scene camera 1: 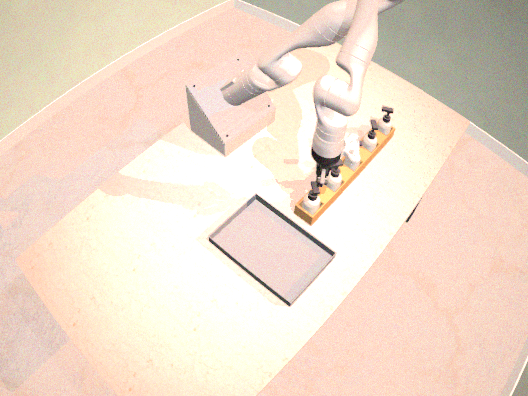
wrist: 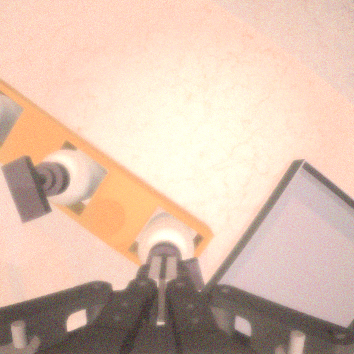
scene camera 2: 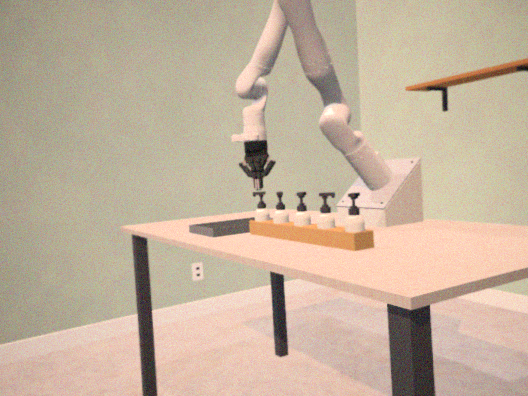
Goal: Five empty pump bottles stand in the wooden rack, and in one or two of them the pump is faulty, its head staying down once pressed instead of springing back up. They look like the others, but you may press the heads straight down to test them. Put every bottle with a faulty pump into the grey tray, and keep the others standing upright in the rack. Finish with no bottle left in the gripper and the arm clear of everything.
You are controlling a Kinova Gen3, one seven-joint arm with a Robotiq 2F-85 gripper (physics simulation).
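Places are measured from the arm's base along level axes (x ahead, y left, z up), in metres.
Where they show: gripper, fingertip midpoint: (scene camera 1: 319, 184) (wrist: 163, 271) (scene camera 2: 258, 190); arm's base, origin of the base link: (scene camera 1: 234, 92) (scene camera 2: 379, 181).
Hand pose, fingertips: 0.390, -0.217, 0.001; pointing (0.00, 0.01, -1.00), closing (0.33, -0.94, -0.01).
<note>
Each offset is from my fingertips to the top centre of the thing, as dx, dy, dz. "spot": to the spot under its first point. Level surfaces: height alone.
My gripper (scene camera 1: 322, 183) (scene camera 2: 258, 187) (wrist: 163, 271) is shut and empty, fingers down, with its tips close above the pump head of the bottle at the rack's tray end {spot: -0.002, -0.019, -0.067} (scene camera 1: 312, 203) (scene camera 2: 262, 215) (wrist: 167, 233). Contact cannot be told; the tips partly hide that head in the wrist view. Its neighbour {spot: +0.023, +0.088, -0.067} (scene camera 1: 334, 180) (scene camera 2: 281, 217) (wrist: 77, 175), the middle bottle {+0.042, +0.213, -0.006} (scene camera 1: 352, 161) (scene camera 2: 302, 218), the fourth {+0.069, +0.319, -0.006} (scene camera 1: 370, 142) (scene camera 2: 326, 221) and the far-end bottle {+0.094, +0.427, -0.006} (scene camera 1: 384, 125) (scene camera 2: 355, 223) stand upright in the wooden rack {+0.042, +0.213, -0.101} (scene camera 1: 302, 213) (scene camera 2: 310, 236) (wrist: 127, 200). All five heads look raised in scene camera 2.
The grey tray {-0.052, -0.166, -0.116} (scene camera 1: 250, 271) (scene camera 2: 220, 229) (wrist: 255, 226) lies empty beside the rack's near end. The arm's white wrist hides the middle bottle's head in scene camera 1. The arm's wedge-shaped base (scene camera 1: 245, 122) (scene camera 2: 405, 192) stands on the table {dz -0.146} (scene camera 2: 200, 245).
</note>
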